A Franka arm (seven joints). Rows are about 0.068 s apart.
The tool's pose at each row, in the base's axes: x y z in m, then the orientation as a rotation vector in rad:
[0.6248 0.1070 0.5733 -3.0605 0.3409 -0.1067]
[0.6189 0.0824 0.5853 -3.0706 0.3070 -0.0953]
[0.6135 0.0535 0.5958 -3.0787 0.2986 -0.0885]
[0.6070 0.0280 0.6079 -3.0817 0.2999 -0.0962]
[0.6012 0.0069 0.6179 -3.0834 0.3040 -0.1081]
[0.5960 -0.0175 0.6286 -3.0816 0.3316 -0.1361]
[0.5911 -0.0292 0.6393 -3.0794 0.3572 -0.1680]
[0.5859 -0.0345 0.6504 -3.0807 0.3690 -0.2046]
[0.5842 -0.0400 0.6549 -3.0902 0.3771 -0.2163]
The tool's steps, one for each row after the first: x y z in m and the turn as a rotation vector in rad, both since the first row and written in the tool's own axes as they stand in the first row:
[0.0005 0.0244 -0.0137 -0.0062 -0.0076 -0.0225]
[0.0023 0.0530 -0.0261 -0.0135 -0.0115 -0.0285]
[0.0023 0.0785 -0.0399 -0.0163 -0.0062 -0.0281]
[0.0020 0.0996 -0.0514 -0.0180 0.0017 -0.0259]
[0.0030 0.1238 -0.0637 -0.0187 0.0205 -0.0087]
[0.0015 0.1355 -0.0754 -0.0191 0.0416 0.0071]
[-0.0017 0.1410 -0.0871 -0.0215 0.0657 0.0137]
[-0.0019 0.1465 -0.0920 -0.0319 0.0741 0.0175]

